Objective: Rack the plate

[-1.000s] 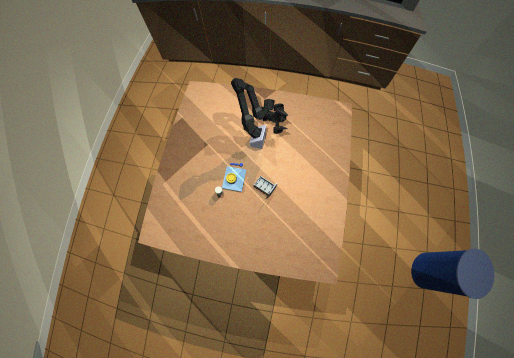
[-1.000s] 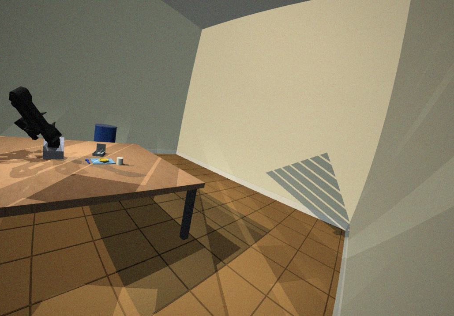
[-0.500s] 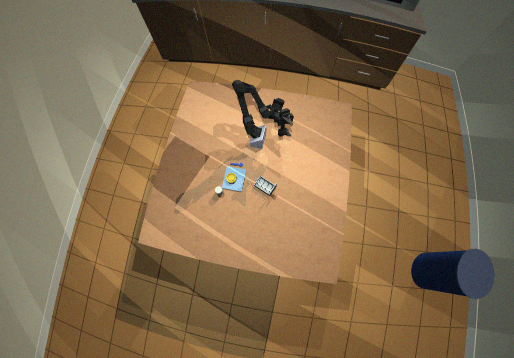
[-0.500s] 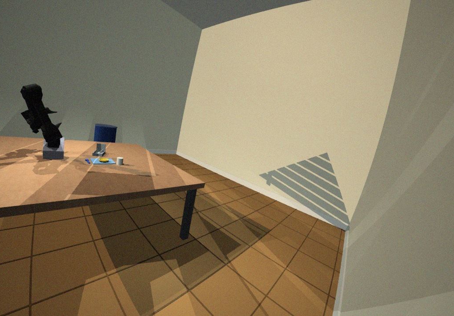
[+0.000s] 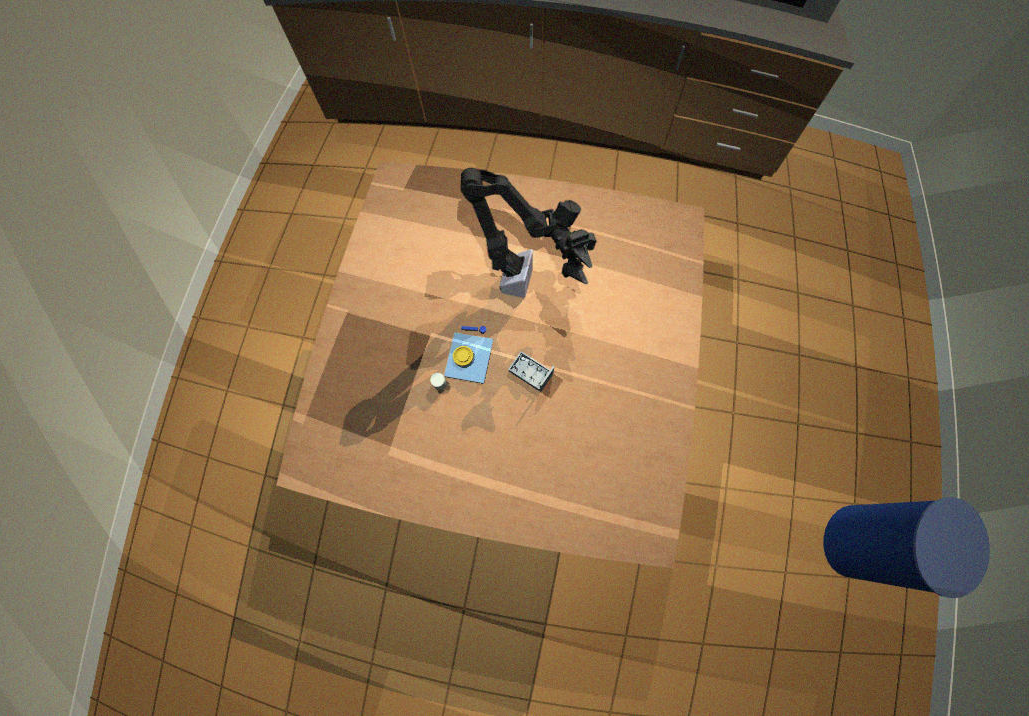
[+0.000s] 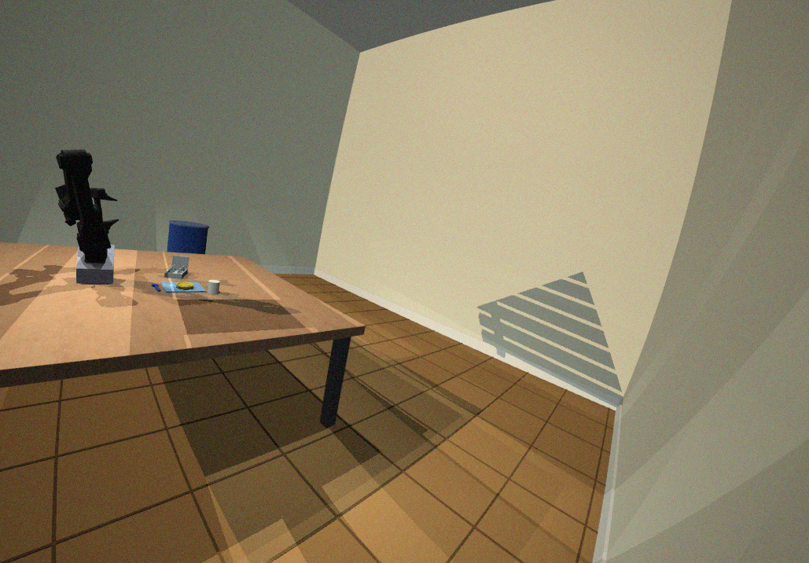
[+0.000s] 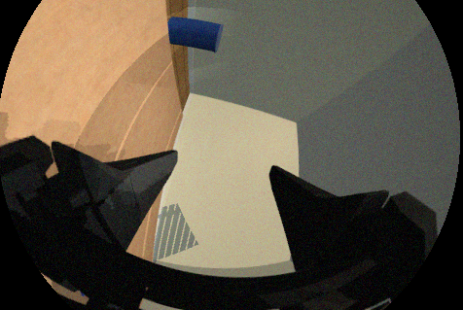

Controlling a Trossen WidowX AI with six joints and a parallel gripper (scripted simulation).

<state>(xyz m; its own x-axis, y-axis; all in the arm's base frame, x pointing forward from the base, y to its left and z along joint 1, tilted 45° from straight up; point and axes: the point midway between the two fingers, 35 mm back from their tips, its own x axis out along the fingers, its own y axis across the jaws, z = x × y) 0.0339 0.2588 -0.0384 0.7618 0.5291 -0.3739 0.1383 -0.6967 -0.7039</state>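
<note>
The yellow plate lies 250 mm ahead of my gripper tip, 330 mm to the right of it and 240 mm below it. From my gripper tip the other things lie so: grey dish rack (250 mm ahead, 110 mm to the right, 230 mm below); then white cup (350 mm ahead, 390 mm to the right, 230 mm below); then blue spoon (140 mm ahead, 320 mm to the right, 250 mm below).
</note>
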